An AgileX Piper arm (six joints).
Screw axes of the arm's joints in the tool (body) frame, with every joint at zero. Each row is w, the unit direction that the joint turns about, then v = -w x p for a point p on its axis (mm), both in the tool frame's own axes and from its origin. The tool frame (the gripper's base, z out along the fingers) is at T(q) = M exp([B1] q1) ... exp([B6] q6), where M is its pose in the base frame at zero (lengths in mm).
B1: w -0.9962 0 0.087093 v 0 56.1 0
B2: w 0 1 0 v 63.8 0 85
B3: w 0 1 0 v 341.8 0 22
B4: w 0 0 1 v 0 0 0
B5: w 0 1 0 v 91 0 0
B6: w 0 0 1 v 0 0 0
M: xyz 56.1 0 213.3 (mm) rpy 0 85 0 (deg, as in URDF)
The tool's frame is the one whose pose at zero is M.
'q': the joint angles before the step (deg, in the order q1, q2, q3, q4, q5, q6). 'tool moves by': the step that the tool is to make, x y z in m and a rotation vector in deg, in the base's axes. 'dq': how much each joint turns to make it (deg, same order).
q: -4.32 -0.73 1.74 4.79 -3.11 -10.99
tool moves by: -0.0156 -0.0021 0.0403 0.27 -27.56 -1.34
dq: -0.02 -0.01 0.00 -0.25 -27.48 2.58
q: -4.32 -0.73 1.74 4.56 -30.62 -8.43
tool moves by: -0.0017 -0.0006 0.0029 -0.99 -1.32 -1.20
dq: -0.03 -0.09 -0.25 0.70 -1.14 -1.96
